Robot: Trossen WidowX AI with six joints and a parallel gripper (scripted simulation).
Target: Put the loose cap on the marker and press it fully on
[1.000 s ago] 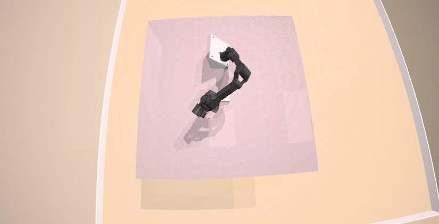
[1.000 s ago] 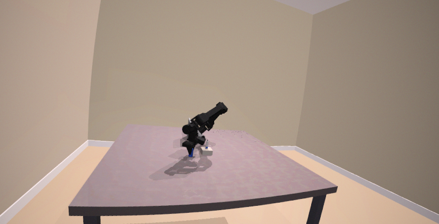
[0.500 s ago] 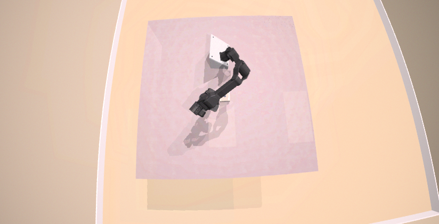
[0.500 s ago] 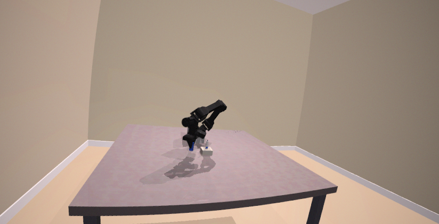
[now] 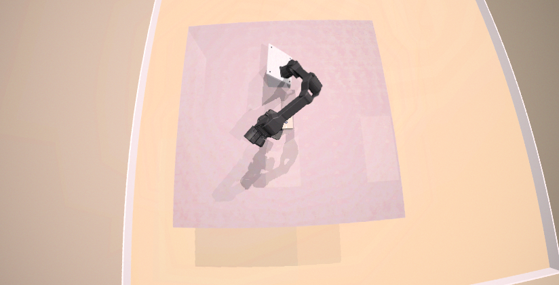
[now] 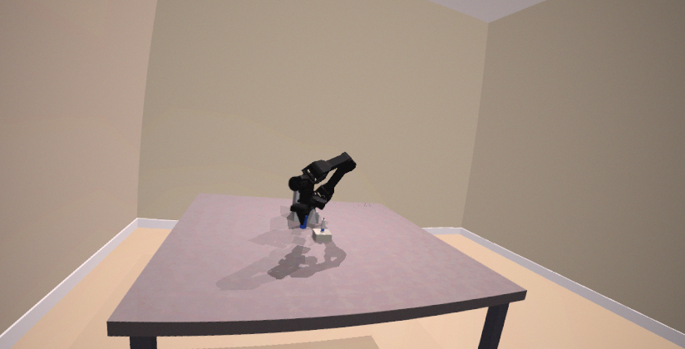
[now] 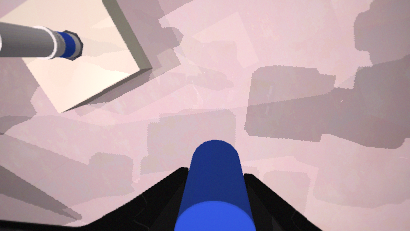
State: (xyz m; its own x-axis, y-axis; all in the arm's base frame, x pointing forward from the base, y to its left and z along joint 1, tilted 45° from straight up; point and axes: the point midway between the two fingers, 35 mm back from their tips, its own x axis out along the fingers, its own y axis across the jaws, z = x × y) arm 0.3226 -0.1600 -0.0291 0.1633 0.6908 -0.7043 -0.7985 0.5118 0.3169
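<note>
Right now my gripper tip is 50 mm past the beige holder block, 110 mm to the right of it and 70 mm above it. Round my gripper tip: blue cap (10 mm above).
</note>
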